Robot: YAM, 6 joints.
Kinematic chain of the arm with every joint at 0, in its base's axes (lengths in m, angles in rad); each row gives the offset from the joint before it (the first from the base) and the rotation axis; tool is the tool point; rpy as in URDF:
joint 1: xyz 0 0 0.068 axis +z
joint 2: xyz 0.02 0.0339 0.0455 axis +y
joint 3: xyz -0.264 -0.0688 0 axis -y
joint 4: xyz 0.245 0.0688 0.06 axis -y
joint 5: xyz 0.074 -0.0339 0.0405 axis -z
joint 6: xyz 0.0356 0 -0.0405 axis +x
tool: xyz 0 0 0 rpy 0 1.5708 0
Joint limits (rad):
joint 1: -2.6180..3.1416
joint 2: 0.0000..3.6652
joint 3: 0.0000..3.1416
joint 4: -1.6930..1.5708
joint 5: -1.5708..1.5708
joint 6: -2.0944..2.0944
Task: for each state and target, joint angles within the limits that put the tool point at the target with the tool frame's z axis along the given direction. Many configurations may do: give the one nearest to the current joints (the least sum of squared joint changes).
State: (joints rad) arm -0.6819 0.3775 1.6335 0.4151 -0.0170 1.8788
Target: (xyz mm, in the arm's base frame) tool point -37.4 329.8 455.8 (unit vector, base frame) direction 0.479 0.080 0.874
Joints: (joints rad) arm -1.4058 0.0022 1.6868 -0.1136 -0.5072 1.8788
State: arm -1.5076 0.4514 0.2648 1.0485 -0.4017 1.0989
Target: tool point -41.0 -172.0 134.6 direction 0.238 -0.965 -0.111
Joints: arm -1.9158 1.2942 0.0018 1.1591 -0.5827 1.0989
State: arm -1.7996 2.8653 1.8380 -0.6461 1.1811 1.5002
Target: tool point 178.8 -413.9 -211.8 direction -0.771 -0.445 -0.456
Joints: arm -1.0928 3.2983 2.1797 -0.3638 1.0954 1.5002
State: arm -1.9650 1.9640 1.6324 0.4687 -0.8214 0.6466
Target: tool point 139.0 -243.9 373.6 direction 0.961 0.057 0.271
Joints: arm -1.1680 1.3586 0.8983 1.1564 -1.1345 0.6466
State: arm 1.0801 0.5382 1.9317 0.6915 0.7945 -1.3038
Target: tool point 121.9 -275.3 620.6 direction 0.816 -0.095 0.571
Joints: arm 1.8999 0.7738 2.4253 0.4738 0.8348 -1.3038
